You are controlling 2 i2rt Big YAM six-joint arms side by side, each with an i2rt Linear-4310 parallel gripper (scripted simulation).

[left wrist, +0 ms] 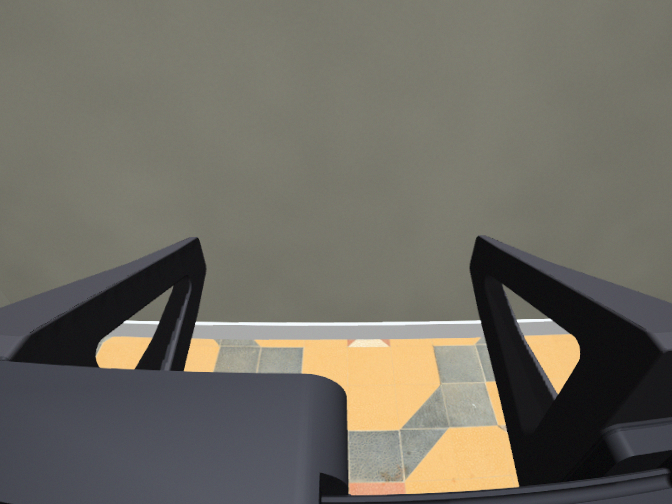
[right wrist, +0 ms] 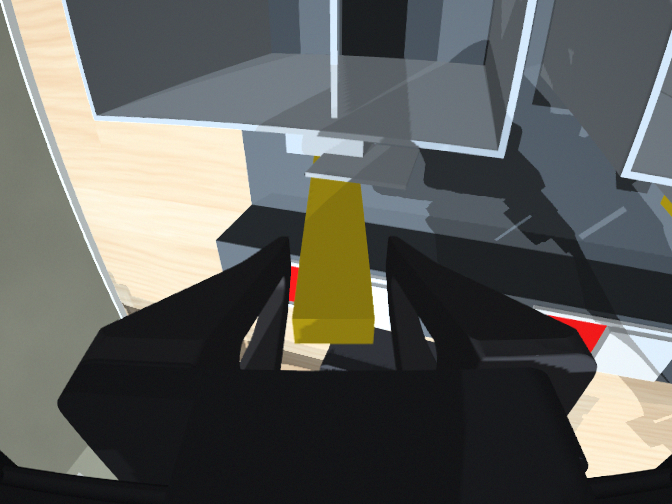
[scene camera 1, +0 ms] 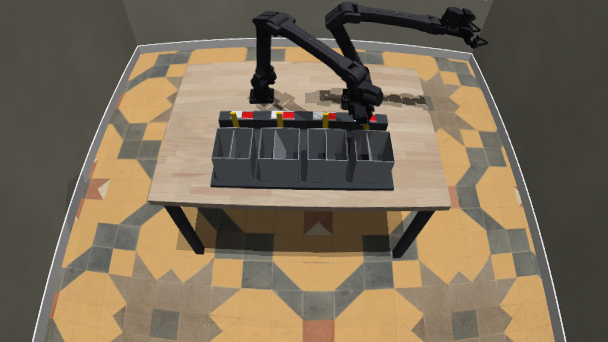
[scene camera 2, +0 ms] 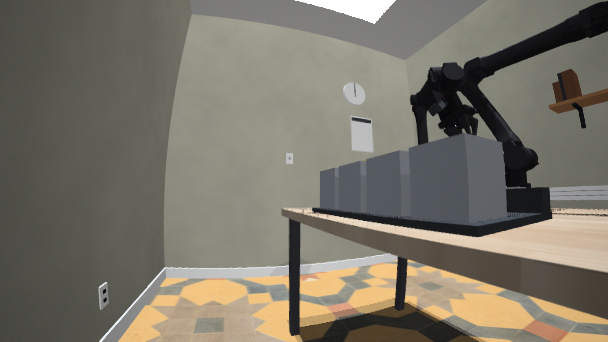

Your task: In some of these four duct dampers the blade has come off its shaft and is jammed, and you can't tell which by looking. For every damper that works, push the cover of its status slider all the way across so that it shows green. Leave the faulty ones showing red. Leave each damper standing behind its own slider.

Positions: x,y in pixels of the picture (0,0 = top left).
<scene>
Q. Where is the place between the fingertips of the left gripper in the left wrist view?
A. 337,251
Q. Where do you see a damper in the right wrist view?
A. At 218,71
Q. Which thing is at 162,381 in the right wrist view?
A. The right gripper.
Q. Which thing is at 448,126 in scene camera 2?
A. The right gripper.
</scene>
